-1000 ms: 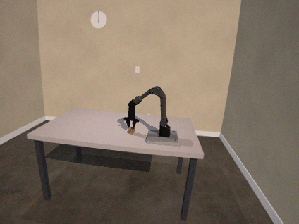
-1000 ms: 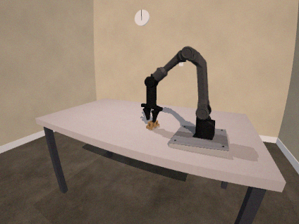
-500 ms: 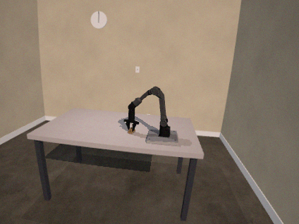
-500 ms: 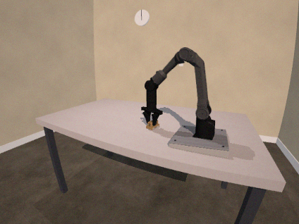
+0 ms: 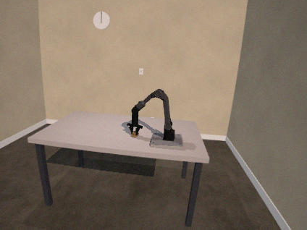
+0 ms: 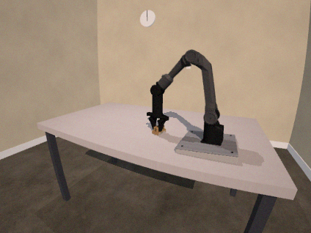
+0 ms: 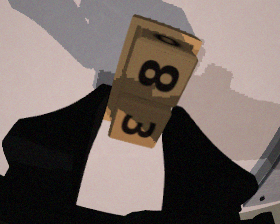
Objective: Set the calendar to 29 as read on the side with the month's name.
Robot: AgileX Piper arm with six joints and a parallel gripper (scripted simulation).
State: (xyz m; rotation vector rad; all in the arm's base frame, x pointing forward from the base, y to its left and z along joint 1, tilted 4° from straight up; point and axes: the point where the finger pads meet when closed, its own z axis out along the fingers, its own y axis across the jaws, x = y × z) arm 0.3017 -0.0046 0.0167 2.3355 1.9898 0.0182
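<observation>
My gripper is now right at the wooden digit cube. Also, from my hand: wooden tray: 20 mm to the right, 20 mm below.
</observation>
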